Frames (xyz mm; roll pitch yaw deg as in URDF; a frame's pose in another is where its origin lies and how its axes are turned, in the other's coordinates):
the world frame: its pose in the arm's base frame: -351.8 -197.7 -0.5 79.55 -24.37 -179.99
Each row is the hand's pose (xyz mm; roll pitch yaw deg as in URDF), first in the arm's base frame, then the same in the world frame.
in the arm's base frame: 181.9 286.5 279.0 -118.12 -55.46 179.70
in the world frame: -370.9 379.2 562.2 160.60 -5.55 30.64
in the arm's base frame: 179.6 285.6 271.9 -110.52 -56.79 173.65
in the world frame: -371.7 372.0 560.0 163.05 -9.04 31.61
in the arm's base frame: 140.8 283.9 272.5 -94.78 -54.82 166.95
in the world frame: -336.1 357.1 555.5 173.64 -12.77 29.54
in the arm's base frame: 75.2 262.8 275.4 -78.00 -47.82 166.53
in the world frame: -275.2 336.9 530.3 -168.29 -13.15 22.36
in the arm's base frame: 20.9 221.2 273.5 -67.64 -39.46 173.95
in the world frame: -226.5 320.7 485.1 -151.34 -7.34 14.18
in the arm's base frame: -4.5 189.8 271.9 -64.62 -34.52 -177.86
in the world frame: -204.0 314.7 452.0 -143.13 -0.11 10.32
